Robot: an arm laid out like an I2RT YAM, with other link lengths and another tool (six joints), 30 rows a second.
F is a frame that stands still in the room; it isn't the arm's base.
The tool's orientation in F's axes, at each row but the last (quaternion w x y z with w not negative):
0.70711, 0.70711, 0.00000, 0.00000
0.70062, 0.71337, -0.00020, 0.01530
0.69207, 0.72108, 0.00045, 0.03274
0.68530, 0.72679, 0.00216, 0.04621
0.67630, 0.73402, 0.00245, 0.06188
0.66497, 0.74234, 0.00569, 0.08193
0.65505, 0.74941, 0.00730, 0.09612
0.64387, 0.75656, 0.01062, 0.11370
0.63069, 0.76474, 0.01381, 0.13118
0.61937, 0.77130, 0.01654, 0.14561
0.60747, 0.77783, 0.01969, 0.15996
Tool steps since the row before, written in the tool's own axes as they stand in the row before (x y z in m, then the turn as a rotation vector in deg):
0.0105, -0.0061, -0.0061, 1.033, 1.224, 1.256
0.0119, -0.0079, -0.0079, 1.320, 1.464, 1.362
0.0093, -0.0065, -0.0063, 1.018, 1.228, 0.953
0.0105, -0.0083, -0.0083, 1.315, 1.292, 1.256
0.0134, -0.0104, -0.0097, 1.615, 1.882, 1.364
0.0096, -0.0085, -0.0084, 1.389, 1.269, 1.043
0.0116, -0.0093, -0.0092, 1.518, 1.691, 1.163
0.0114, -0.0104, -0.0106, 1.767, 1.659, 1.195
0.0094, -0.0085, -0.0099, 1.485, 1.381, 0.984
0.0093, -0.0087, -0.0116, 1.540, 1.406, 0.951
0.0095, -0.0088, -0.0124, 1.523, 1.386, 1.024
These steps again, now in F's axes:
0.0105, 0.0061, -0.0061, 1.033, -1.256, 1.224
0.0119, 0.0083, -0.0075, 1.317, -1.360, 1.468
0.0093, 0.0070, -0.0058, 1.007, -0.956, 1.235
0.0104, 0.0095, -0.0071, 1.320, -1.242, 1.301
0.0132, 0.0117, -0.0084, 1.580, -1.373, 1.905
0.0092, 0.0104, -0.0064, 1.377, -1.012, 1.306
0.0110, 0.0119, -0.0064, 1.474, -1.172, 1.723
0.0105, 0.0139, -0.0068, 1.727, -1.157, 1.727
0.0081, 0.0130, -0.0048, 1.449, -0.950, 1.442
0.0074, 0.0150, -0.0042, 1.489, -0.913, 1.483
0.0071, 0.0161, -0.0036, 1.496, -0.981, 1.445

